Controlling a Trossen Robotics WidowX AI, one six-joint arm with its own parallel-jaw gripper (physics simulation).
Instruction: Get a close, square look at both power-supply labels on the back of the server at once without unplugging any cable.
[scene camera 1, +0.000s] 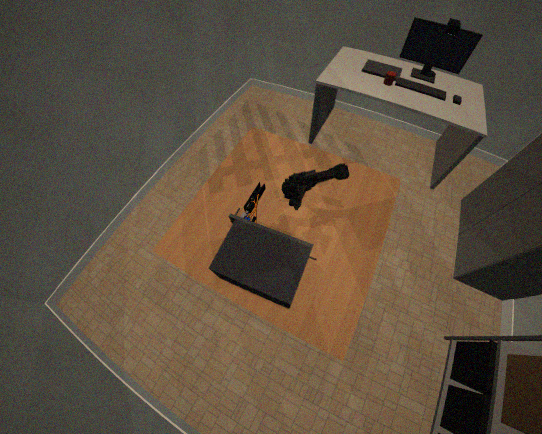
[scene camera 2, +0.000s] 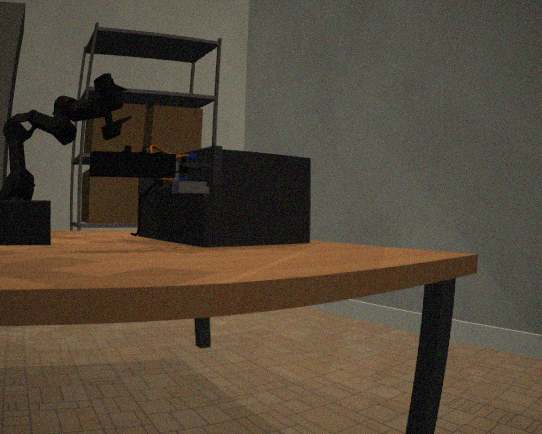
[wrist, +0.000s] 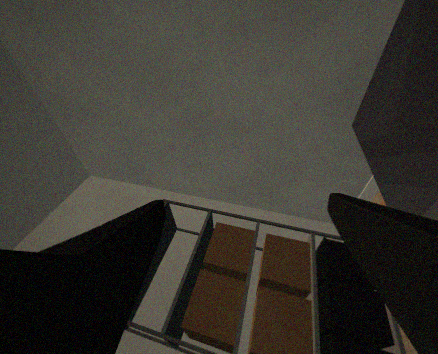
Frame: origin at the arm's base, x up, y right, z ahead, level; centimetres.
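Where they show: gripper, fingertip midpoint: (scene camera 1: 298, 203) (scene camera 2: 128, 103) (wrist: 244, 204); arm's base, origin of the base link: (scene camera 2: 14, 222).
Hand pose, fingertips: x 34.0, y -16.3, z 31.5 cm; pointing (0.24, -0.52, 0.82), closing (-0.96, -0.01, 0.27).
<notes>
Each offset is from my fingertips to the centre of the thing. "*": to the spot under its first point. Level surfaces: height alone.
The server sits in a dark box-shaped housing (scene camera 1: 260, 260) (scene camera 2: 260, 200) on the wooden table. At its rear, orange cables @[* dx -21.5, dy +24.7, dz +3.9 cm] (scene camera 1: 256, 207) (scene camera 2: 160, 149) and blue plugs @[dx -18.1, dy +23.4, dz +15.1 cm] (scene camera 2: 192, 156) show beside a black folding arm (scene camera 1: 255, 197) (scene camera 2: 132, 164) that sticks out. No power-supply label can be made out in any view. My gripper (scene camera 2: 126, 103) (wrist: 244, 204) is open and empty, raised above the black folding arm's level in scene camera 2. In the wrist view its two dark fingers stand wide apart, and a large dark surface, likely the housing, fills the upper right.
My robot arm (scene camera 1: 315, 177) (scene camera 2: 65, 112) stands on the table @[dx -39.1 cm] (scene camera 1: 350, 300) (scene camera 2: 400, 255) behind the server. Against the room's edge are a shelf rack (scene camera 2: 216, 90) with brown boxes (scene camera 2: 177, 125) (wrist: 220, 295), a white desk (scene camera 1: 350, 65) with a monitor (scene camera 1: 440, 45), and a tall dark cabinet (scene camera 1: 500, 215).
</notes>
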